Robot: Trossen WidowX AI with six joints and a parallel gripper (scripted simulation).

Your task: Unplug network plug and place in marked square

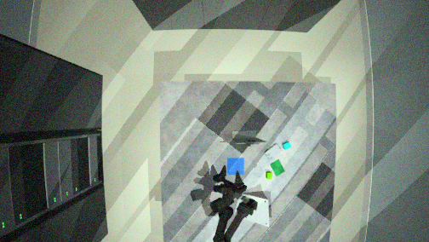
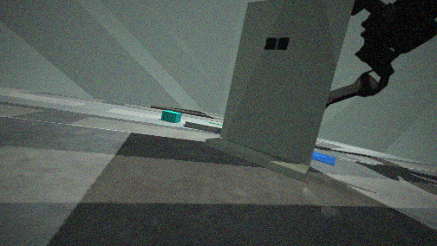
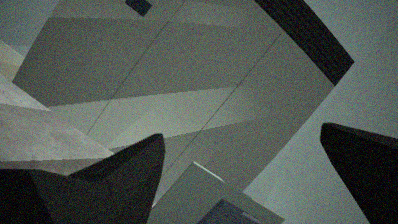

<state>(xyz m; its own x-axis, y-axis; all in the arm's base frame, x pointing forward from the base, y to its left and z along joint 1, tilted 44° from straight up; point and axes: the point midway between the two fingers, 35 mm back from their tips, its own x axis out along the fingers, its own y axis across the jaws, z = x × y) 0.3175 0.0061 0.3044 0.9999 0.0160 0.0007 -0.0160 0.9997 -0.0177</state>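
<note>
Now: gripper tip 150 mm above the network plug, 120 mm short of it and 110 mm to the left of it. From my gripper tip the other things lie so: upright panel 220 mm below, 140 mm ahead, 120 mm to the right; small lime block 330 mm below, 310 mm to the right, 110 mm behind; blue square 350 mm below, 70 mm to the right, 70 mm behind.
</note>
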